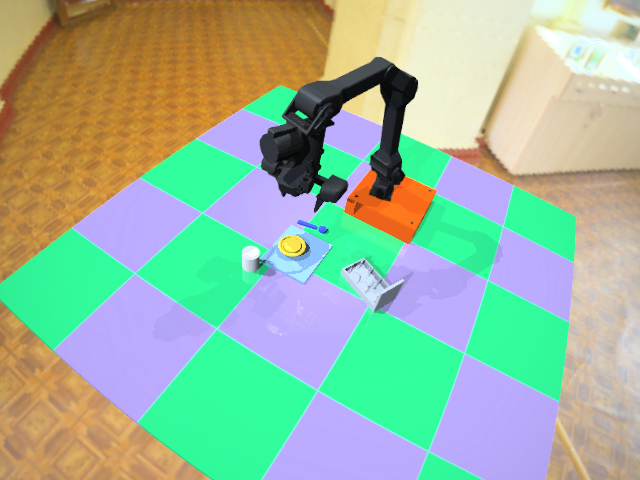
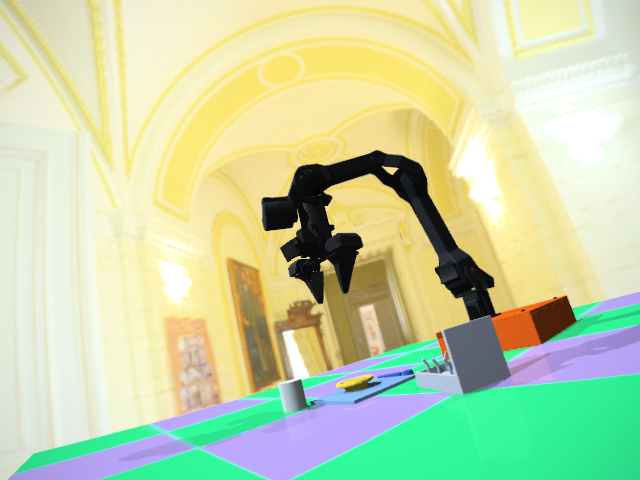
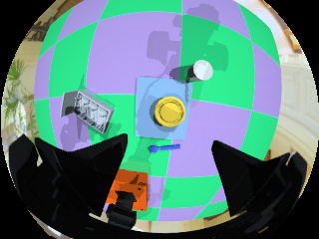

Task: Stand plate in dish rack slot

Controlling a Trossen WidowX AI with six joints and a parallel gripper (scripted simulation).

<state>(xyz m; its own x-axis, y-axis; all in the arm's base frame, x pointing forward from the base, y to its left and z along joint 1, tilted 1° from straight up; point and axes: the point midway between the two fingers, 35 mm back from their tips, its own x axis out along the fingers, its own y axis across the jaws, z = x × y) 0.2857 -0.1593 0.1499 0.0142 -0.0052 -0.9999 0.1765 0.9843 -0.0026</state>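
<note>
The yellow plate lies 1 cm behind my gripper tip, 1 cm to the right of it and 16 cm below it. From my gripper tip the other things lie so: light blue mat: 1 cm behind, 1 cm to the left, 18 cm below; then small blue spoon: 11 cm behind, 2 cm to the left, 17 cm below; then white cup: 8 cm ahead, 8 cm to the right, 15 cm below.
</note>
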